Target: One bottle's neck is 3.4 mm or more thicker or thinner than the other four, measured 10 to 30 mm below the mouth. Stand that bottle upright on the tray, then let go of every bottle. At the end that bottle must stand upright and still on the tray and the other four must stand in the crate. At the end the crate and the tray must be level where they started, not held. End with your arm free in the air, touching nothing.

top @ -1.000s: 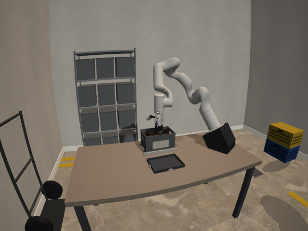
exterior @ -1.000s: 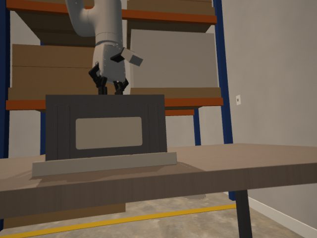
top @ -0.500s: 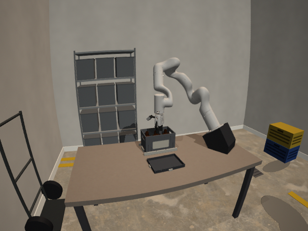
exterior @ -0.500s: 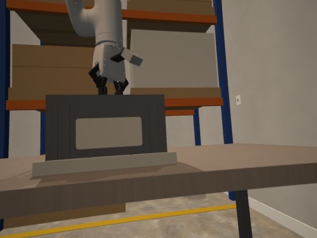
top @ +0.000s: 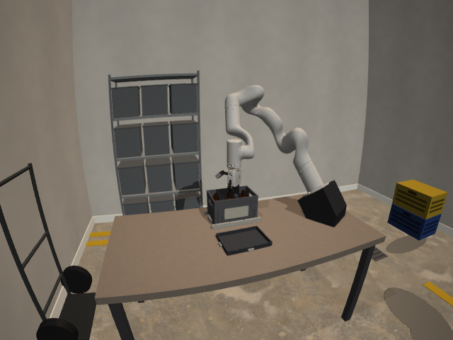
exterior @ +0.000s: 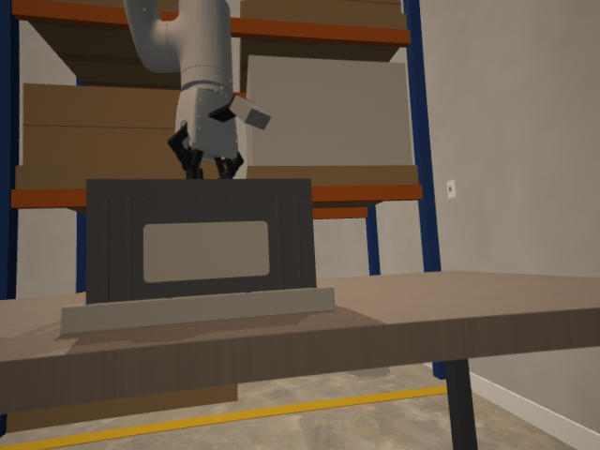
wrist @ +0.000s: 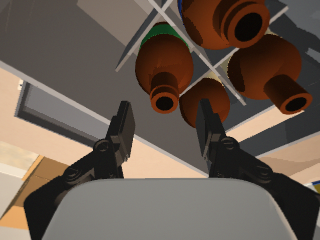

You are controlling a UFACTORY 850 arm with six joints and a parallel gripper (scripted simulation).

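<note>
Right now my hand is 1 cm past the dark grey crate, 4 cm to the left of it and 11 cm above it. Round my hand: black tray 9 cm ahead, 23 cm to the left, 18 cm below; bottle 11 cm behind, 6 cm to the right, 11 cm below.
</note>
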